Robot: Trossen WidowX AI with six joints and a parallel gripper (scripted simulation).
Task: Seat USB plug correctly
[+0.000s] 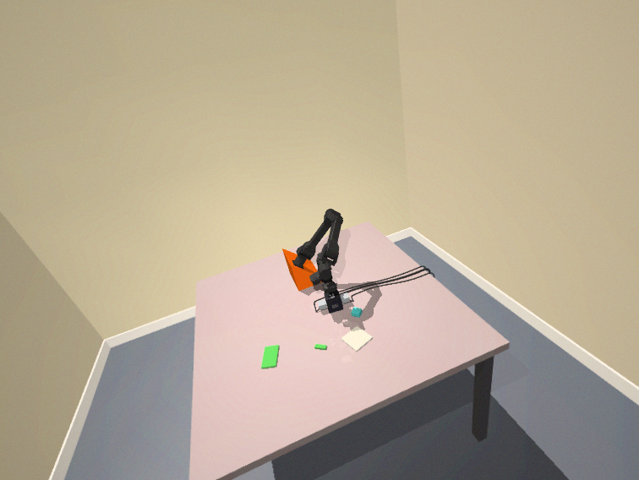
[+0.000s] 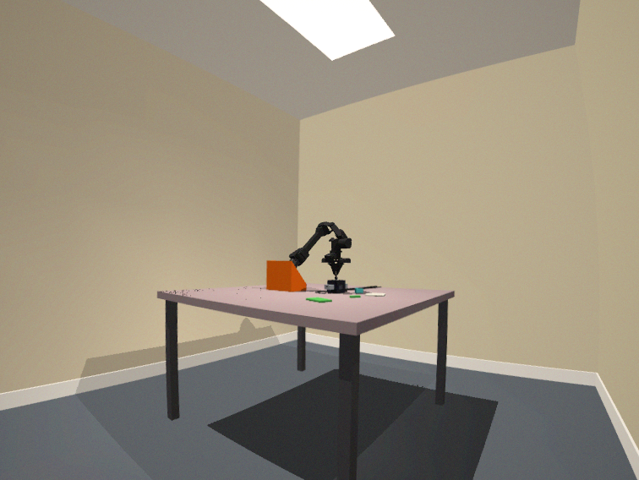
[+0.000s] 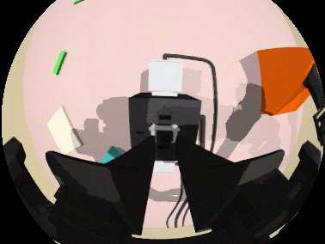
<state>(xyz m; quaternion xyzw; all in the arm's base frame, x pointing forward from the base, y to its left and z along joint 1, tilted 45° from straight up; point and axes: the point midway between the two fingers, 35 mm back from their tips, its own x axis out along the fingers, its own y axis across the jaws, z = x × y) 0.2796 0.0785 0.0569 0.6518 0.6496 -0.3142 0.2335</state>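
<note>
My gripper tip is now 10 mm above the USB plug. The rest, counted from my gripper tip: green card (370 mm to the right, 160 mm ahead, 100 mm below); then teal cube (110 mm ahead, 90 mm to the left, 90 mm below); then cream pad (250 mm ahead, 100 mm below, 30 mm to the left).
</note>
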